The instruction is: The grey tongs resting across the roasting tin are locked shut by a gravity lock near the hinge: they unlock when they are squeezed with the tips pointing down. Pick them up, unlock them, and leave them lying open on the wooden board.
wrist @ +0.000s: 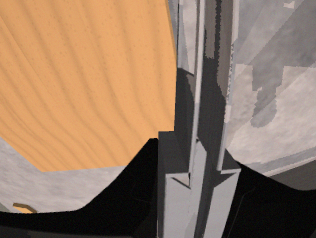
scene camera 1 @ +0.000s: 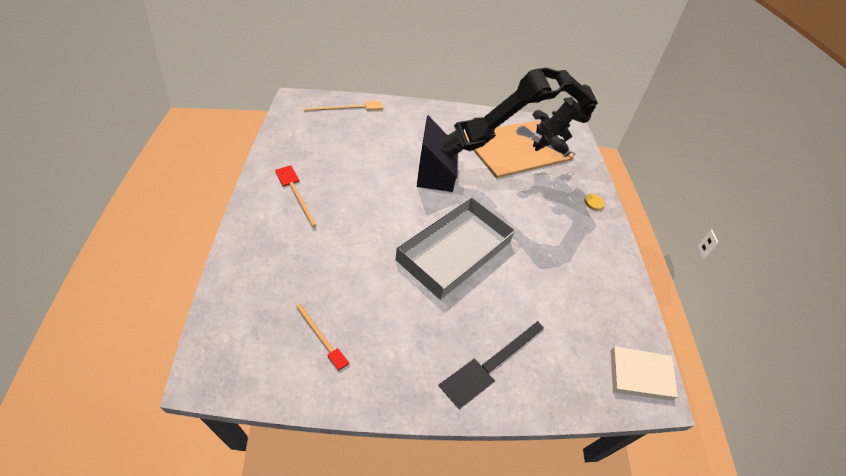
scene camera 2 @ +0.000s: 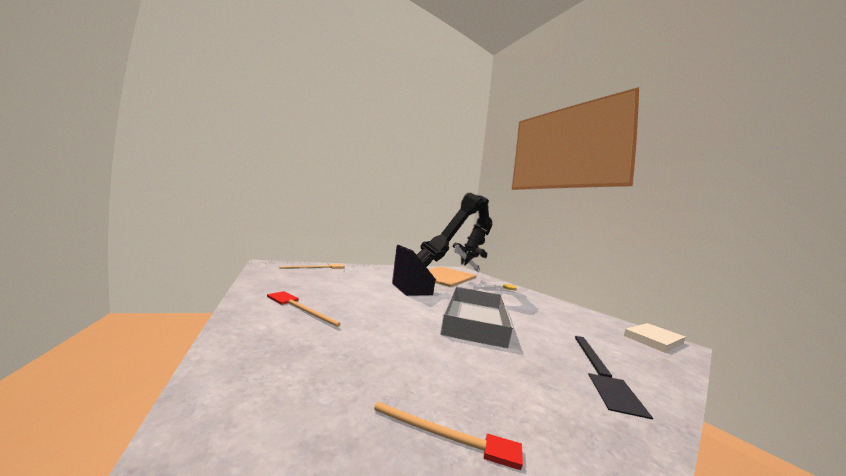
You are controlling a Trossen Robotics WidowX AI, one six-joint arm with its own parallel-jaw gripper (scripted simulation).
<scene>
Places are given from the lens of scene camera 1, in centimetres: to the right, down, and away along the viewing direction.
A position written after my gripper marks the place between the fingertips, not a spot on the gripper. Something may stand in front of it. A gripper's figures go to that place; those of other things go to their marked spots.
my gripper [scene camera 1: 534, 148]: 38, -30, 148
cream block [scene camera 1: 638, 373]: 55, 35, 104
black spatula [scene camera 1: 461, 387]: 9, 34, 100
The marked spots on the cream block and the black spatula are 47 cm apart.
</scene>
